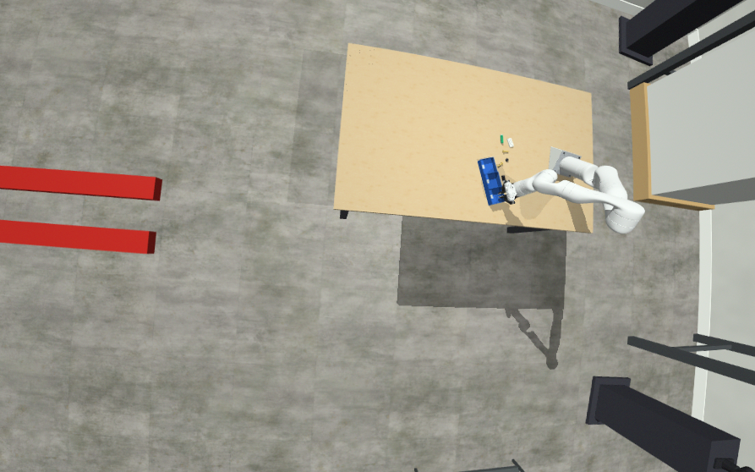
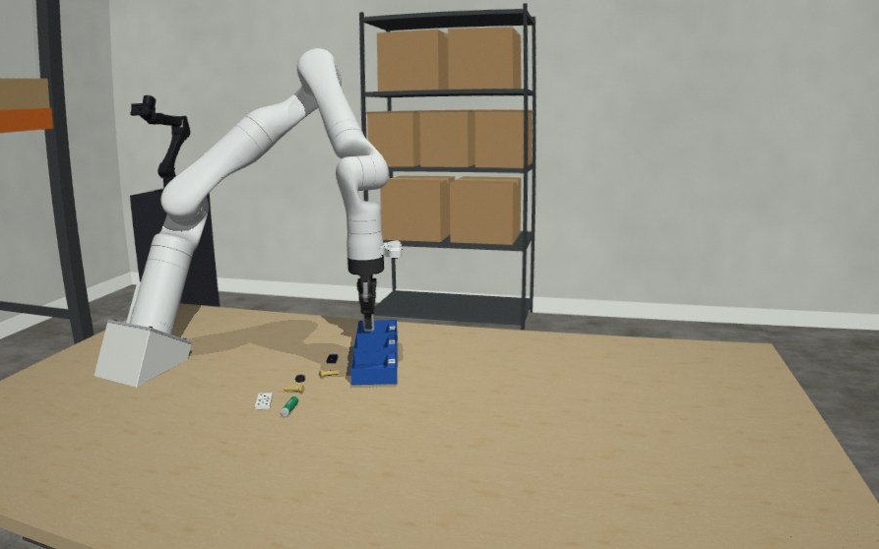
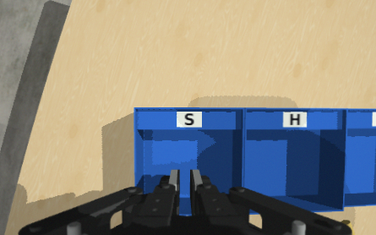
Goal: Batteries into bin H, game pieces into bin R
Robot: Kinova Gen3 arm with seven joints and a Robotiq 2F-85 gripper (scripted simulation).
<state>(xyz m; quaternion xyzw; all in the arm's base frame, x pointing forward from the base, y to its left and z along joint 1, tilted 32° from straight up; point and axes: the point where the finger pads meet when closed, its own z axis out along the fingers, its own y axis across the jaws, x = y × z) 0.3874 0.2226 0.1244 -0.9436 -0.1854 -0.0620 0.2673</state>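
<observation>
Now: hand 5 cm past the white domino, 33 cm to the left of it and 5 cm above it. Also, from my hand: black nut (4 cm behind, 22 cm to the right, 5 cm below); black piece (3 cm behind, 11 cm to the right, 5 cm below); blue three-part bin (5 cm ahead, 7 cm to the right, 3 cm below).
</observation>
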